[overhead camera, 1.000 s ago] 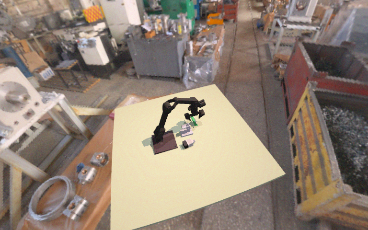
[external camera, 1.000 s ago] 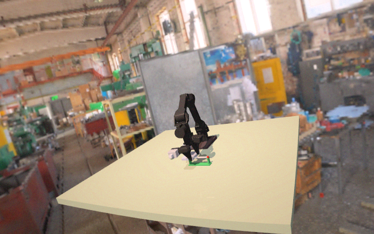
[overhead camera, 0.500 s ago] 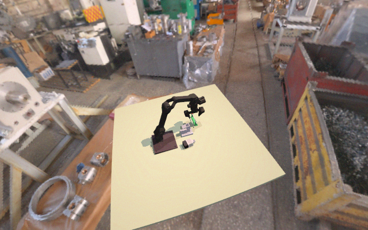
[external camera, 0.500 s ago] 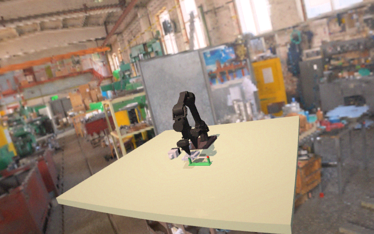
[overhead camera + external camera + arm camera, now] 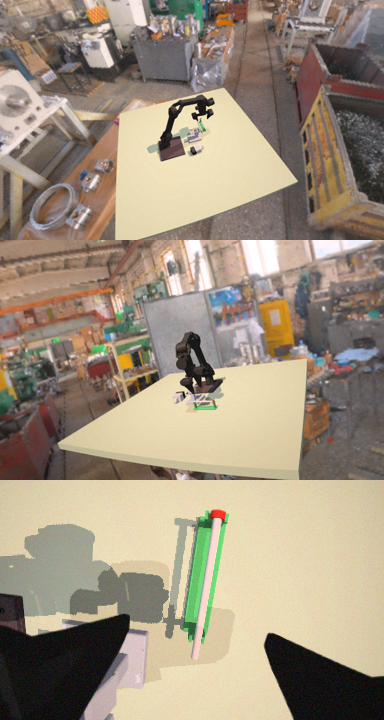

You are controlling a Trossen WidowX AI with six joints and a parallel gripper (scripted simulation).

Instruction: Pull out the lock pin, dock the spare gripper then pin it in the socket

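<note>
Now: the spare gripper 12 cm behind my gripper tip, 23 cm to the right of it and 9 cm below it. The rest, counted from my gripper tip: green cradle (1 cm ahead, 3 cm to the left, 9 cm below); then mount (10 cm behind, 9 cm to the right, 6 cm below).
</note>
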